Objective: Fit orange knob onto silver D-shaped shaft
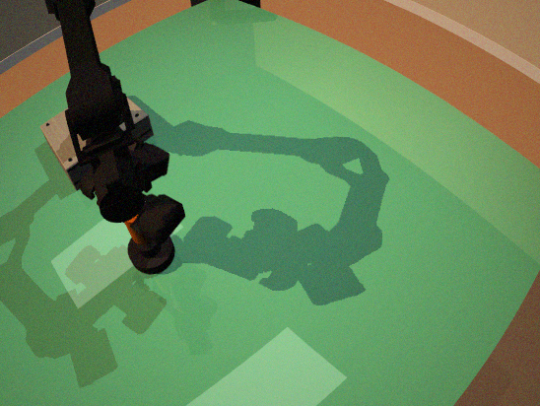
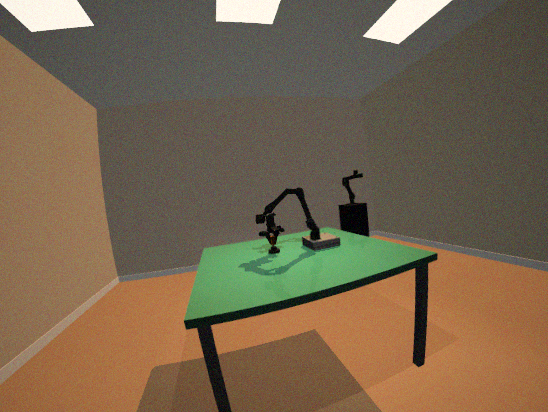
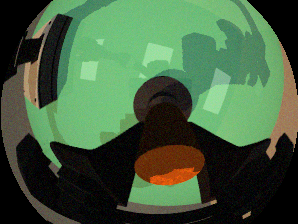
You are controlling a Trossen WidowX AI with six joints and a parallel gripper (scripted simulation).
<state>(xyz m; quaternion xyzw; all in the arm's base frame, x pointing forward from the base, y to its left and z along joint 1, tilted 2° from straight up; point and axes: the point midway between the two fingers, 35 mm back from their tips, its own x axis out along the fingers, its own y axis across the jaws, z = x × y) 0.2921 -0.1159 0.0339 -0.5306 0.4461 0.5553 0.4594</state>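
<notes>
The orange knob is 30 mm above my gripper tip. From my gripper tip the other things lie so: pedestal: 40 mm below.
</notes>
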